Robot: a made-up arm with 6 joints. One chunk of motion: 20 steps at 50 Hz.
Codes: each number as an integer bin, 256 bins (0 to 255) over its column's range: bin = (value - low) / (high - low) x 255, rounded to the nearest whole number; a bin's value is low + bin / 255 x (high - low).
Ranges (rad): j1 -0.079..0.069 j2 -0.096..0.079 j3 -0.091..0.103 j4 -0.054..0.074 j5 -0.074..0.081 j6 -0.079..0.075
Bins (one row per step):
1: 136 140 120 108 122 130
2: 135 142 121 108 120 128
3: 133 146 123 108 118 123
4: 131 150 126 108 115 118
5: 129 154 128 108 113 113
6: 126 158 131 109 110 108
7: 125 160 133 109 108 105
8: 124 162 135 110 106 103
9: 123 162 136 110 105 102
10: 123 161 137 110 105 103
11: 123 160 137 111 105 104
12: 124 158 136 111 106 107
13: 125 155 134 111 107 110
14: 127 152 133 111 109 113
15: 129 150 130 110 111 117
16: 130 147 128 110 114 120
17: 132 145 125 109 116 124
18: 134 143 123 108 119 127
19: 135 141 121 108 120 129
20: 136 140 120 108 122 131
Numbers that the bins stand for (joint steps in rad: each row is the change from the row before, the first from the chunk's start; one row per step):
1: -0.00007 0.00008 0.00029 0.00021 0.00016 -0.00049
2: -0.00065 0.00145 0.00105 0.00021 -0.00106 -0.00170
3: -0.00181 0.00420 0.00258 0.00021 -0.00227 -0.00472
4: -0.00297 0.00694 0.00486 0.00021 -0.00410 -0.00774
5: -0.00413 0.00969 0.00638 0.00021 -0.00531 -0.01076
6: -0.00587 0.01243 0.00866 0.00071 -0.00714 -0.01378
7: -0.00645 0.01380 0.01018 0.00071 -0.00835 -0.01559
8: -0.00703 0.01518 0.01171 0.00122 -0.00957 -0.01680
9: -0.00761 0.01518 0.01247 0.00122 -0.01018 -0.01740
10: -0.00761 0.01449 0.01323 0.00122 -0.01018 -0.01680
11: -0.00761 0.01380 0.01323 0.00172 -0.01018 -0.01619
12: -0.00703 0.01243 0.01247 0.00172 -0.00957 -0.01438
13: -0.00645 0.01037 0.01095 0.00172 -0.00896 -0.01257
14: -0.00529 0.00831 0.01018 0.00172 -0.00775 -0.01076
15: -0.00413 0.00694 0.00790 0.00122 -0.00653 -0.00834
16: -0.00355 0.00488 0.00638 0.00122 -0.00471 -0.00653
17: -0.00239 0.00351 0.00410 0.00071 -0.00349 -0.00411
18: -0.00123 0.00214 0.00258 0.00021 -0.00167 -0.00230
19: -0.00065 0.00076 0.00105 0.00021 -0.00106 -0.00109
20: -0.00007 0.00008 0.00029 0.00021 0.00016 0.00011

